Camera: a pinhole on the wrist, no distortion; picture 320 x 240 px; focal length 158.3 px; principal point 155.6 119.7 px. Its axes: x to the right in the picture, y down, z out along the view. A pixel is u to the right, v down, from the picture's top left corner.
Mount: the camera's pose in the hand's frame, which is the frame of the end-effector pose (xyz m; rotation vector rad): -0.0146 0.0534 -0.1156 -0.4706 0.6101 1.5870
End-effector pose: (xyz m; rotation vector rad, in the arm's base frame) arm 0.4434 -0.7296 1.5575 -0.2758 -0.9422 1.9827
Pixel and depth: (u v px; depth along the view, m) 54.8 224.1 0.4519
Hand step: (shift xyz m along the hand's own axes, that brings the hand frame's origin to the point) -0.2555 0.1021 0.4460
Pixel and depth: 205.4 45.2 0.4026
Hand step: 0.1814 0.4154 0.0956
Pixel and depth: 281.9 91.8 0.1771
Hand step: 0.0107 0.2762 -0.0706
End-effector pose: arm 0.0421 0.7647 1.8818 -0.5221 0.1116 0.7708
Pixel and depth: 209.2 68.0 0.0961
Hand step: 0.0182 0.1409 -0.0651
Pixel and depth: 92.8 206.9 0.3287
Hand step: -0.1628 0.1516 0.2397
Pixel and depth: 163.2 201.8 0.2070
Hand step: -0.1112 0.1867 0.0498
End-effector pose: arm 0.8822 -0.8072 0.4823 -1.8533 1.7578 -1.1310
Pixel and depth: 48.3 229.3 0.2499
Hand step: -0.1549 0.0720 0.2023
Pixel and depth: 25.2 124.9 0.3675
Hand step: 0.0255 0.0513 0.3590
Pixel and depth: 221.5 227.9 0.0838
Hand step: -0.0707 0.1305 -0.0664
